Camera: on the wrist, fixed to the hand. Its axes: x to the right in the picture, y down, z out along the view.
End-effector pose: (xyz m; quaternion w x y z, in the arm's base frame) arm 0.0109 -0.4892 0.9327 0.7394 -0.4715 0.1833 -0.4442
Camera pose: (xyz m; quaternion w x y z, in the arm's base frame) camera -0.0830 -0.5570 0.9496 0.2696 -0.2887 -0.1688 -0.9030
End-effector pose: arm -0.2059 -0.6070 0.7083 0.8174 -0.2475 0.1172 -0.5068
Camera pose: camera -0.2978 -0.6666 0.6670 0.2557 -0.0659 -0.0631 -0.9625
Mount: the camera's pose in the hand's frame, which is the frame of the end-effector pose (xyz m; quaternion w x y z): 0.0082 -0.0709 -0.0928 0.7057 0.1542 0.1233 -0.6805
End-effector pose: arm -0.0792 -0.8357 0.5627 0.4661 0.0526 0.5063 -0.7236
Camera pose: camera -0.1721 -0.7645 0.5620 0.2340 0.1463 -0.3390 0.8994
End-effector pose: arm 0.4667 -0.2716 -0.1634 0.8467 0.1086 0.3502 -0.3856
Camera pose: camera 0.3715 -0.2823 -0.2307 0.2752 0.0164 0.3660 -0.8889
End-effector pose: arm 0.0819 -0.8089 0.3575 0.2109 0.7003 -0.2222 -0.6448
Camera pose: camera 0.1778 -0.7553 0.3170 0.3705 -0.7574 -0.2463 0.4779
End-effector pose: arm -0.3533 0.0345 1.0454 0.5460 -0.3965 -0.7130 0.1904
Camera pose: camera -0.2931 -0.0176 1.1312 0.6639 0.2661 -0.6763 -0.1761
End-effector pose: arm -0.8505 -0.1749 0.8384 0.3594 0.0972 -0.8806 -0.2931
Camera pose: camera -0.7952 -0.2768 0.8545 0.1478 0.7594 -0.5562 -0.3036
